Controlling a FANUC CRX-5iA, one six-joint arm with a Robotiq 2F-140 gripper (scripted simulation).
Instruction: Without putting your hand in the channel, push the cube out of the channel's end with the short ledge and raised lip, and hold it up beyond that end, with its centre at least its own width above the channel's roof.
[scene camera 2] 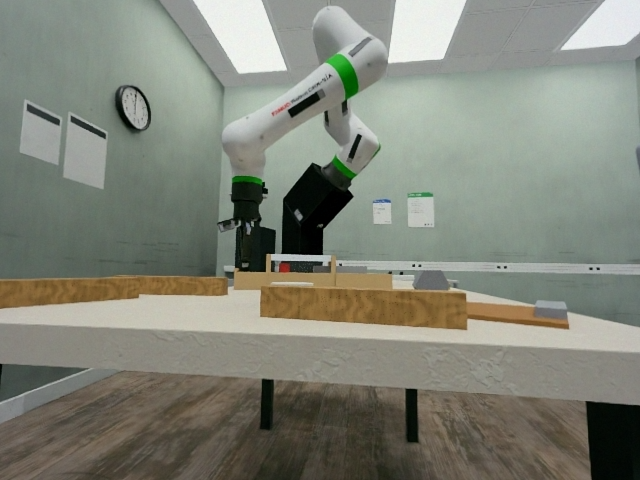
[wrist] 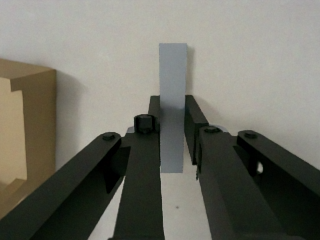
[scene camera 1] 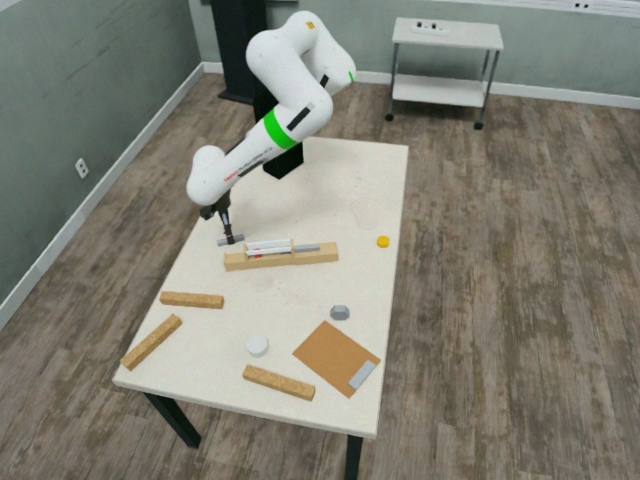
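You'd see my gripper (scene camera 2: 243, 284), and the wrist view has it too, that same gripper (wrist: 171, 110). I can also see a flat grey stick (wrist: 172, 56).
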